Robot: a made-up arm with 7 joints.
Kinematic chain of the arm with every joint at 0, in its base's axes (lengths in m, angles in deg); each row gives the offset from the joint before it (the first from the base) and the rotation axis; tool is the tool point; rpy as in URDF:
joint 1: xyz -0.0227 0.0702 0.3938 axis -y
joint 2: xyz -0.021 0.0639 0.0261 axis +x
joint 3: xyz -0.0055 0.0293 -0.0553 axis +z
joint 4: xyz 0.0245 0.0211 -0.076 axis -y
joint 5: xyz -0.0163 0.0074 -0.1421 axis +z
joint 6: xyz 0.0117 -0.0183 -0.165 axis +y
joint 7: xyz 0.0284 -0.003 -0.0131 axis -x
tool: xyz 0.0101 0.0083 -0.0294 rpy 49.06 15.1 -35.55
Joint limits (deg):
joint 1: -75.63..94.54
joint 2: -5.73..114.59
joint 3: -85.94..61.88
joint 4: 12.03..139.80
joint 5: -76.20..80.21
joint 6: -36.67..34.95
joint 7: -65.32..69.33
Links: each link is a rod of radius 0.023 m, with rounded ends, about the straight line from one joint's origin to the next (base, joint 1, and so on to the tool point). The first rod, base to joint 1, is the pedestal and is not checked.
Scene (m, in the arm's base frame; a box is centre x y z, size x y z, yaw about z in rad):
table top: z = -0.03
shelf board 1: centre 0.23 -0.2 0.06 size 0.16 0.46 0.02 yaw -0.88
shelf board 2: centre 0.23 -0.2 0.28 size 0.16 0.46 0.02 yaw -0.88
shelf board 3: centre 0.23 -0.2 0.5 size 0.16 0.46 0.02 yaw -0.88
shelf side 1: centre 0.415 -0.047 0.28 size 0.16 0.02 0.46 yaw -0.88
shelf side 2: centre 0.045 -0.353 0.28 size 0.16 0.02 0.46 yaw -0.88
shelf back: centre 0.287 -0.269 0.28 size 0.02 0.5 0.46 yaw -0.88
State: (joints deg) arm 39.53 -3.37 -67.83 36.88 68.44 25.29 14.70
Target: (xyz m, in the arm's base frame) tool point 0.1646 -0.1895 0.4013
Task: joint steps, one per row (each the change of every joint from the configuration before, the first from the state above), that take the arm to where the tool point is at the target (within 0.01 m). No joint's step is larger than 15 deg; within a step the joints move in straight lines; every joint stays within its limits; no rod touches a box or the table.
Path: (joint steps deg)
1: -4.60 12.06 -0.90 11.51 -2.08 -6.80 1.41
2: -4.60 12.06 -0.90 11.51 -2.09 -6.79 1.41
3: -4.60 12.06 -0.90 11.51 -2.08 -6.80 1.41
4: -4.60 12.06 -0.90 11.50 -2.08 -6.79 1.40
5: 3.23 -2.74 -1.50 12.77 -1.87 -4.59 2.00
6: 3.23 -2.73 -1.51 12.76 -1.88 -4.59 2.00
7: 3.23 -2.74 -1.51 12.77 -1.87 -4.59 2.00
8: 3.25 -13.07 1.67 -12.81 3.18 10.68 -2.46
9: 3.24 -13.07 1.67 -12.82 3.18 10.68 -2.45
10: 3.24 -13.07 1.67 -12.81 3.17 10.67 -2.46

